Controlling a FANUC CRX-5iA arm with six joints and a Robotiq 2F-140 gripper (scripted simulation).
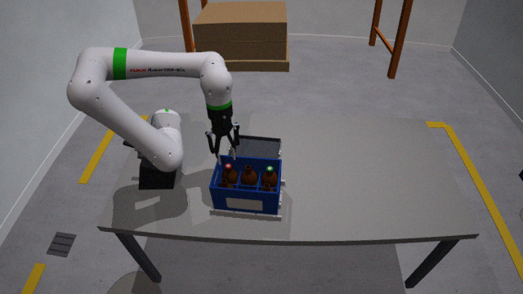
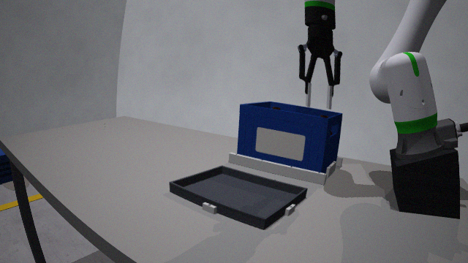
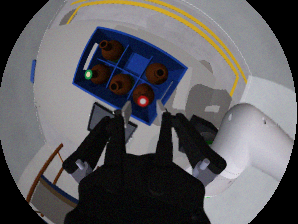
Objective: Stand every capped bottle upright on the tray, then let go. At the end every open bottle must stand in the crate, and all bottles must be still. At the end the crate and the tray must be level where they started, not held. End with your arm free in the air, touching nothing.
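My hand is 90 mm short of the glass bottle and 140 mm above it. Round my hand: blue crate 90 mm ahead, 50 mm to the right, 140 mm below; tray 90 mm ahead, 250 mm to the left, 210 mm below.
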